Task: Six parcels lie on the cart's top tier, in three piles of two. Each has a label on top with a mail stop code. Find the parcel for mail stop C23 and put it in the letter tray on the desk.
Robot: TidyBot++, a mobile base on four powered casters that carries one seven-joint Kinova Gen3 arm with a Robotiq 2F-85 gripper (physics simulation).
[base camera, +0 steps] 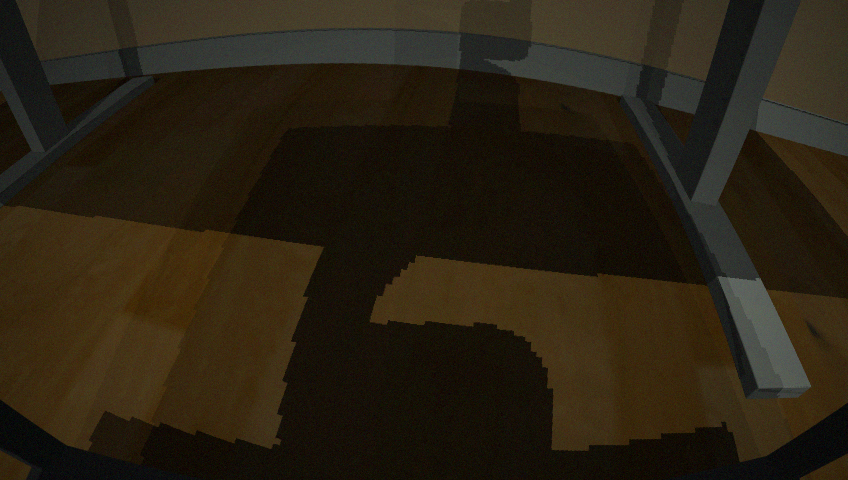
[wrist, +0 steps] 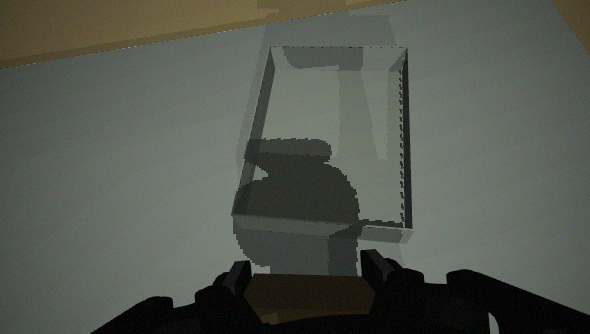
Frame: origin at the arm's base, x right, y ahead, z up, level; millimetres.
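Where they show: gripper, fingertip midpoint: (wrist: 306, 275).
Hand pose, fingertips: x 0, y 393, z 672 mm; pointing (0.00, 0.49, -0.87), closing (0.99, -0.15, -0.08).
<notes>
Each offset is from my fingertips to the centre of the thing. "*": to the spot under its first point. Level surfaces: height alone.
My gripper (wrist: 306, 275) is shut on a brown parcel @(* dy -12, dx +1, dz +29 mm) (wrist: 310, 292), which shows between the fingers at the bottom of the wrist view. The parcel's label code cannot be read here. The letter tray @(dy +280, dx +81, dz -317 mm) (wrist: 407, 150), a pale shallow box with thin upright walls, stands on the grey desk @(dz -348 mm) (wrist: 125, 150) in the wrist view. The held parcel is above the desk, on the near side of the tray in the view. The gripper's shadow falls across the tray's near left part and its near wall. No parcel shows inside the tray. The cart does not show in either view.
In the base camera view, a desk leg @(* dy +152, dx +397, dz -885 mm) (base camera: 728, 107) with a long foot (base camera: 764, 333) stands at the right, and another desk leg (base camera: 32, 77) at the left. A wall with a pale skirting board (base camera: 333, 47) runs behind them. Shadows lie on the wooden floor @(dz -1068 mm) (base camera: 238, 333).
</notes>
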